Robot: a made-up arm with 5 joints. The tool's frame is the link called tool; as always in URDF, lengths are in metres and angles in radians. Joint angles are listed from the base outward. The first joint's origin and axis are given. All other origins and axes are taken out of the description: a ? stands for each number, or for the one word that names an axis. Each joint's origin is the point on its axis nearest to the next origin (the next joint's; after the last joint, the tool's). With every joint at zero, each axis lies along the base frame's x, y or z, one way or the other. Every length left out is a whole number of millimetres.
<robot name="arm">
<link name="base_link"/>
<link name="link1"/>
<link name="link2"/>
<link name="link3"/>
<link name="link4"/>
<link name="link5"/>
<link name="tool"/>
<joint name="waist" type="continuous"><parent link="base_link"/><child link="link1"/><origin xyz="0.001 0.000 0.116"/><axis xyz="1 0 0"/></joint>
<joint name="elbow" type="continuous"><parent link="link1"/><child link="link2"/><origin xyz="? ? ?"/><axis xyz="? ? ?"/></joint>
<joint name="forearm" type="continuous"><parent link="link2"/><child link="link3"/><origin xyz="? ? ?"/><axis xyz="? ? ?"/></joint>
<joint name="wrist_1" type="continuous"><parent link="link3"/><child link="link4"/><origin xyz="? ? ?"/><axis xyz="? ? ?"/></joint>
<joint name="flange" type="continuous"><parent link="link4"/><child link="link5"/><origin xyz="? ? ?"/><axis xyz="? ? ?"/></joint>
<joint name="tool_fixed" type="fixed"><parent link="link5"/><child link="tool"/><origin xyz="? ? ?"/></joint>
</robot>
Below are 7 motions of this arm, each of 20 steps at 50 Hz.
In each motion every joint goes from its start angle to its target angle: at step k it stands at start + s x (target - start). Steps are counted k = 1, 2, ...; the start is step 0. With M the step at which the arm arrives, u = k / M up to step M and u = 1 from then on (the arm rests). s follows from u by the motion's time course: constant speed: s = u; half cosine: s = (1 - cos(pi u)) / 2; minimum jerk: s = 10 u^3 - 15 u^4 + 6 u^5.
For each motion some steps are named. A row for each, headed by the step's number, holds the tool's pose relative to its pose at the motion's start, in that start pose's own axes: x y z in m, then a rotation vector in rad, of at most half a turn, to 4 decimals.
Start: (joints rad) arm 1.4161 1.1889 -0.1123 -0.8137 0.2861
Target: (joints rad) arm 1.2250 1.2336 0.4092 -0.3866 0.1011
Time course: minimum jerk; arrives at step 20
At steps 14, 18, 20:
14: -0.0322 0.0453 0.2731 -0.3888 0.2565 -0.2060
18: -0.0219 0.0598 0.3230 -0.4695 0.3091 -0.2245
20: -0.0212 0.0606 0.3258 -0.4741 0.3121 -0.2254

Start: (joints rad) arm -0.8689 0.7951 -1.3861 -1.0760 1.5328
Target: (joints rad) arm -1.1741 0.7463 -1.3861 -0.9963 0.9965
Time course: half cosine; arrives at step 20
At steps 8, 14, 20:
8: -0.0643 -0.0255 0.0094 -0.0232 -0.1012 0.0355
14: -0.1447 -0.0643 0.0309 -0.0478 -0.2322 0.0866
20: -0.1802 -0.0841 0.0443 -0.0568 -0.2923 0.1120

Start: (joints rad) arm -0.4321 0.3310 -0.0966 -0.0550 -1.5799
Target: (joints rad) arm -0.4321 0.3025 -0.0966 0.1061 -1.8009
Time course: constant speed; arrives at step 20
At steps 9, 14, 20:
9: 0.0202 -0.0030 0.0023 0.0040 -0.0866 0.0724
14: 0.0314 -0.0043 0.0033 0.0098 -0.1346 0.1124
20: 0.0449 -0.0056 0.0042 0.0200 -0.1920 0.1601

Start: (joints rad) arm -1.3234 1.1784 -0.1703 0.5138 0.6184
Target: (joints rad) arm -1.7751 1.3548 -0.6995 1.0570 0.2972
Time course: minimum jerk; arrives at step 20
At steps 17, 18, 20:
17: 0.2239 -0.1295 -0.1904 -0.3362 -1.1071 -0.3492
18: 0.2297 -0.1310 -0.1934 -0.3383 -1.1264 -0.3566
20: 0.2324 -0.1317 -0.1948 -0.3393 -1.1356 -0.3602

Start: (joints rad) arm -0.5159 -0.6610 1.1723 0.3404 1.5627
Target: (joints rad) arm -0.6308 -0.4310 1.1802 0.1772 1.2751
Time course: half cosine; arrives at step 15
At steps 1, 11, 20:
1: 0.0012 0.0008 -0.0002 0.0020 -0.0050 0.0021
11: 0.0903 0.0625 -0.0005 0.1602 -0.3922 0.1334
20: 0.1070 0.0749 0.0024 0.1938 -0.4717 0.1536

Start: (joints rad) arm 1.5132 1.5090 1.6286 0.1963 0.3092
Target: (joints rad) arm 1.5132 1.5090 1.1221 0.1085 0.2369
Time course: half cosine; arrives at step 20
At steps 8, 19, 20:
8: 0.0166 0.0164 -0.0751 0.0382 -0.1971 -0.0213
19: 0.0846 0.0470 -0.2013 0.1032 -0.5695 -0.0508
20: 0.0854 0.0473 -0.2023 0.1038 -0.5730 -0.0511

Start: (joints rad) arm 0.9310 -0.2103 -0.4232 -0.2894 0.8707
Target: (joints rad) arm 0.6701 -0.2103 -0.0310 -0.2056 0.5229
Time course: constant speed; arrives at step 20
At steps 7, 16, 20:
7: -0.0641 -0.0061 0.0598 -0.0647 0.0141 -0.1036
16: -0.1335 0.0062 0.1451 -0.1592 0.0294 -0.2338
20: -0.1585 0.0185 0.1849 -0.2049 0.0358 -0.2900

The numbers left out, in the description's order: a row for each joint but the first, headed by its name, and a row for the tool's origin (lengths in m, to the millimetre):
elbow: xyz 0.000 0.008 -0.204, axis 0 -1 0
forearm: xyz -0.070 0.000 -0.039, axis 0 1 0
wrist_1: xyz -0.444 0.000 0.110, axis -1 0 0
flange: xyz 0.000 -0.211 -0.082, axis 0 1 0
tool: xyz 0.030 0.000 0.020

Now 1 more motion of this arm.
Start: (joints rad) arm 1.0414 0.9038 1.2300 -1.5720 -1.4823
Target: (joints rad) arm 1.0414 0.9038 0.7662 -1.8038 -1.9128
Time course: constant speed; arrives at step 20
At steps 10, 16, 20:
10: -0.0258 -0.0972 -0.0300 0.2298 -0.2003 -0.1200
16: -0.0405 -0.1505 -0.0576 0.3547 -0.3046 -0.2144
20: -0.0499 -0.1834 -0.0794 0.4316 -0.3666 -0.2858

